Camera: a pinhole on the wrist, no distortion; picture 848 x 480 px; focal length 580.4 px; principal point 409.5 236.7 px. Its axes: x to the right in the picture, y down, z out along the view. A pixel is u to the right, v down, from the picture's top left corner.
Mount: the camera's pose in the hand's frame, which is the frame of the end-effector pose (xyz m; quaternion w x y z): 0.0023 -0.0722 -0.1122 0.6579 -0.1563 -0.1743 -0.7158
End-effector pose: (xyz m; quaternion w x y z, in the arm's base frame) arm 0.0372 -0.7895 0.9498 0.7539 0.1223 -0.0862 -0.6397
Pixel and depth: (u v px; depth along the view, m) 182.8 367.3 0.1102
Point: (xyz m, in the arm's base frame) 0.0650 -0.8146 0.9222
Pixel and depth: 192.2 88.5 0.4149
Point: 0.2171 -0.6723 1.2036
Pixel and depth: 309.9 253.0 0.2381
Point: 0.0836 -0.7956 1.0486
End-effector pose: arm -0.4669 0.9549 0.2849 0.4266 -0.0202 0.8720 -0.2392
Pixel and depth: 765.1 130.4 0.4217
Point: -0.1374 0.7360 0.2062
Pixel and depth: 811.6 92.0 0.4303
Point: -0.1028 0.7085 0.2306
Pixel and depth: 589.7 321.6 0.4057
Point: -0.2656 0.8166 0.0899
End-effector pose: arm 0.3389 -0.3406 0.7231 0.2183 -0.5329 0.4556 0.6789
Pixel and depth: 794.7 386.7 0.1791
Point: 0.3501 -0.2111 0.6521
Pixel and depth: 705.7 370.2 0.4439
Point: 0.1681 0.0145 0.6236
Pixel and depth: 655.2 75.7 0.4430
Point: 0.2176 0.0073 0.8464
